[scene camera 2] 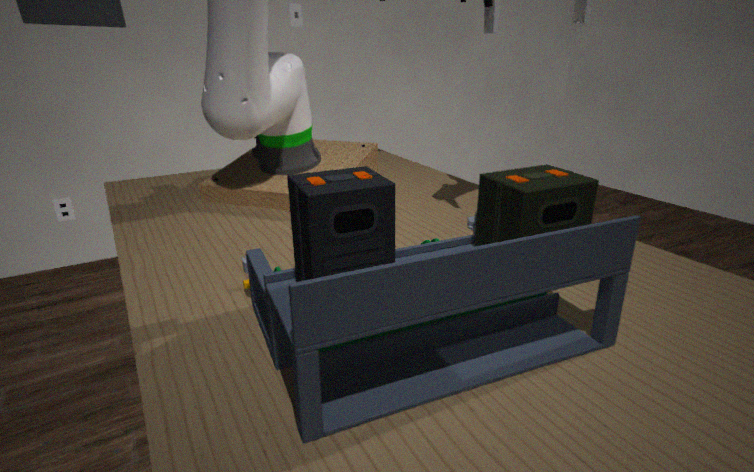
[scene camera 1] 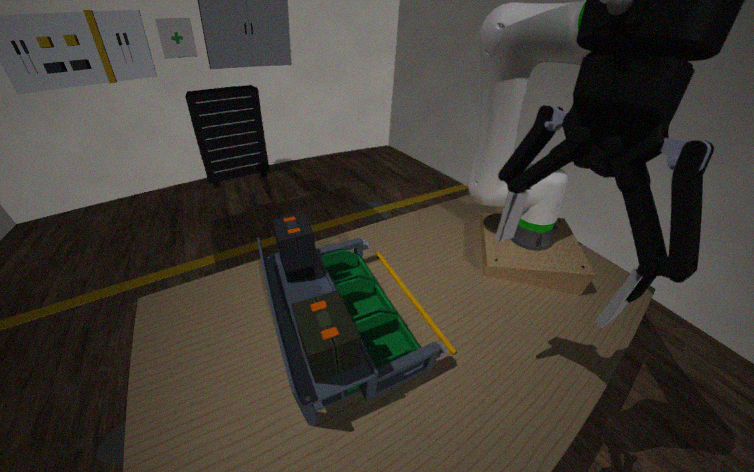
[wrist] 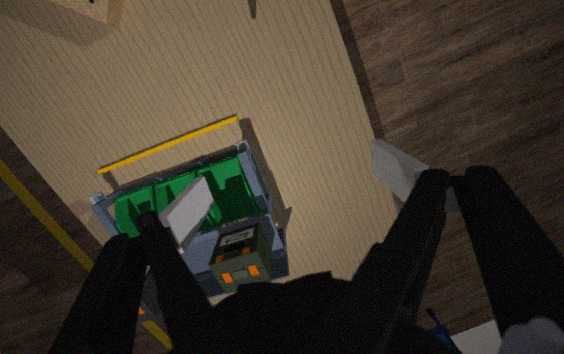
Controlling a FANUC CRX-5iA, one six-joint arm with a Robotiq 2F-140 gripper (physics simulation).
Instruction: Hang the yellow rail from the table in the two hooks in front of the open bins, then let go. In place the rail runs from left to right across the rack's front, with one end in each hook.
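Places are measured from the arm's base along level axes (x ahead, y left, z up), in metres.
Pixels of known places: gripper, fingertip midpoint: (scene camera 2: 536,28) (scene camera 1: 548,273) (wrist: 287,173); arm's base, link origin: (scene camera 2: 290,162) (scene camera 1: 530,237).
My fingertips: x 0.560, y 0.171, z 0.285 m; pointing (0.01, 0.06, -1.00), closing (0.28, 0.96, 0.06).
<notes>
For each thing: its top centre in the pictures, then the offset to it from my fingertips. "spot": a spot on its surface instead.
- yellow rail, top centre: (scene camera 2: 360,258) (wrist: 162,146) (scene camera 1: 410,294) dy -0.262, dx -0.087, dz -0.339 m
- pale hook, surface spot: (scene camera 1: 361,243) spot: dy -0.437, dx -0.050, dz -0.269 m
- dark box, top centre: (scene camera 2: 339,176) (scene camera 1: 291,224) (wrist: 128,312) dy -0.419, dx +0.141, dz -0.125 m
- olive box, top centre: (scene camera 2: 537,175) (scene camera 1: 323,318) (wrist: 240,274) dy -0.192, dx +0.186, dz -0.150 m
The yellow rail (scene camera 1: 416,302) (scene camera 2: 246,284) (wrist: 167,145) lies on the table along the front of the grey-blue rack (scene camera 1: 406,367) (scene camera 2: 461,286) (wrist: 255,175), apart from it and roughly parallel to its front. One pale hook (scene camera 1: 361,243) (wrist: 97,199) is at one front corner and another hook (scene camera 1: 439,349) (wrist: 242,146) at the other; no rail is in them. The green bins (scene camera 1: 370,304) (wrist: 232,170) sit behind the hooks. My gripper (scene camera 1: 551,281) (wrist: 287,173) is wide open and empty, high above the table and off to one side of the rail. In scene camera 2, its fingertips show at the top edge.
A dark box (scene camera 1: 294,244) (scene camera 2: 345,222) and an olive box (scene camera 1: 328,333) (scene camera 2: 534,205) (wrist: 240,275) stand on the rack's upper shelf, rising above the bins. The arm's wooden base block (scene camera 1: 534,272) (scene camera 2: 250,197) stands on the table beyond the rail.
</notes>
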